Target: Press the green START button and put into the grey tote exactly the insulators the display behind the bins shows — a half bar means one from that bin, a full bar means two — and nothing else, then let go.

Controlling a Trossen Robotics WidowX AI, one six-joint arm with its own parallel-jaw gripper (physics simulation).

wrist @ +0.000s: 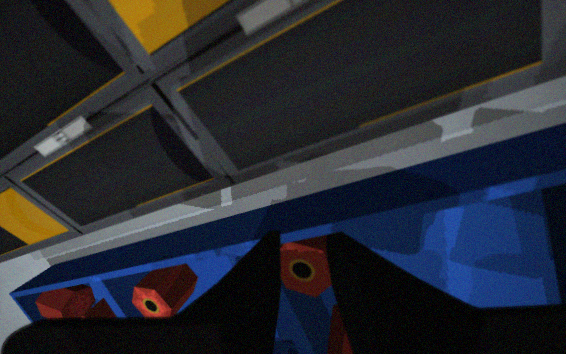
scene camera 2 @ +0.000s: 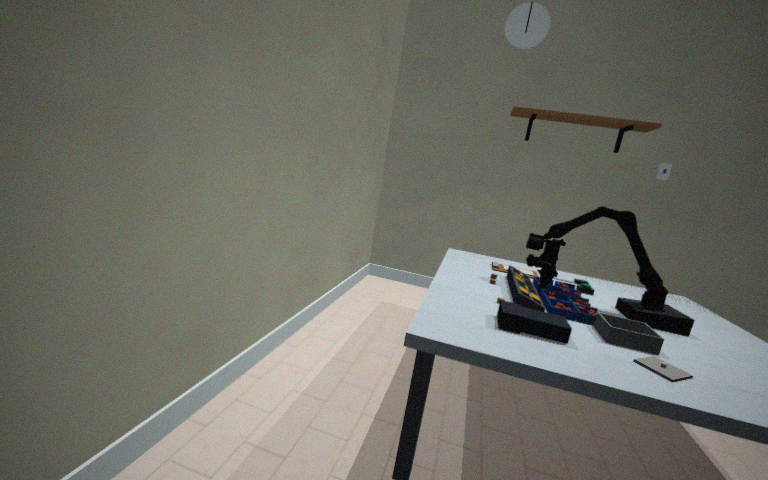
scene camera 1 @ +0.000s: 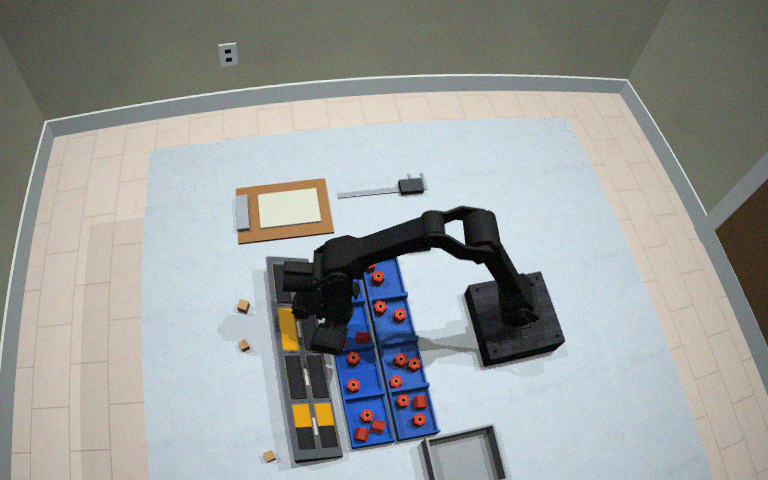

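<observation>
My gripper (wrist: 303,241) (scene camera 1: 331,339) (scene camera 2: 547,282) is shut on a red hexagonal insulator (wrist: 305,271) with a dark centre hole. It is down in a middle compartment of the left blue bin strip (scene camera 1: 368,372). Another red insulator (wrist: 162,291) lies to the left in the same strip. The right bin strip (scene camera 1: 394,290) holds several more. The display (scene camera 1: 279,381) (wrist: 317,88) runs along the bins' left side, with one yellow cell (scene camera 1: 287,329) beside my wrist and two yellow cells (scene camera 1: 313,414) near the front end. The grey tote (scene camera 1: 494,450) (scene camera 2: 608,329) stands empty at the front right.
A brown board (scene camera 1: 327,205) with a white sheet lies at the back left, and a grey sliding tool (scene camera 1: 411,186) lies behind the bins. Three small tan cubes (scene camera 1: 243,305) (scene camera 1: 243,345) (scene camera 1: 269,455) lie left of the display. The arm's base (scene camera 1: 515,329) stands to the right. A black box (scene camera 2: 532,321) sits near the table's front edge.
</observation>
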